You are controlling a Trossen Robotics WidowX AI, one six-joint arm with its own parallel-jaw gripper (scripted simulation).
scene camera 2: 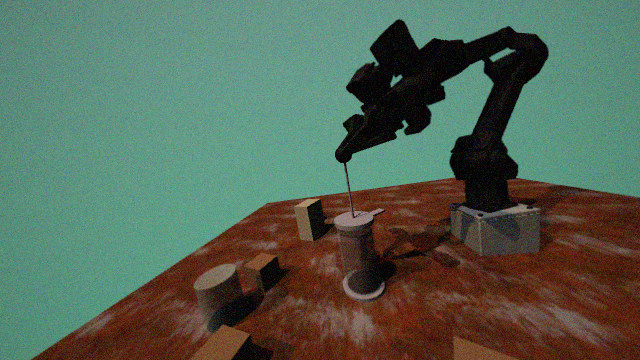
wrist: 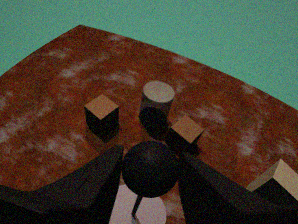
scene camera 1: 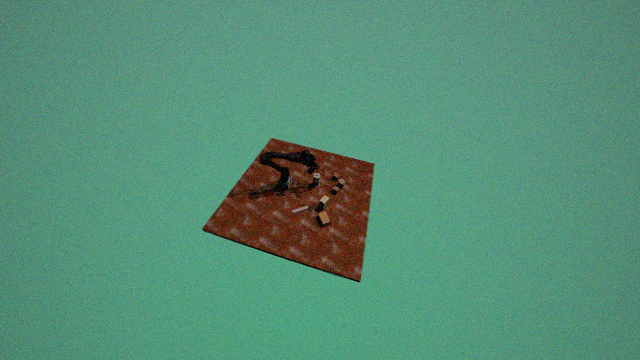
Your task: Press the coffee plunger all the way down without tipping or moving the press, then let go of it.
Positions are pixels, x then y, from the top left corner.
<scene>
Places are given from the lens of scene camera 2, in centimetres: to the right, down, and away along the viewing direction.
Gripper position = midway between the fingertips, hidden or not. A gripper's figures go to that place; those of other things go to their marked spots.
my gripper [scene camera 2: 339, 154]: 3, -4, 29
coffee press [scene camera 2: 363, 283]: 7, 17, 29
</scene>
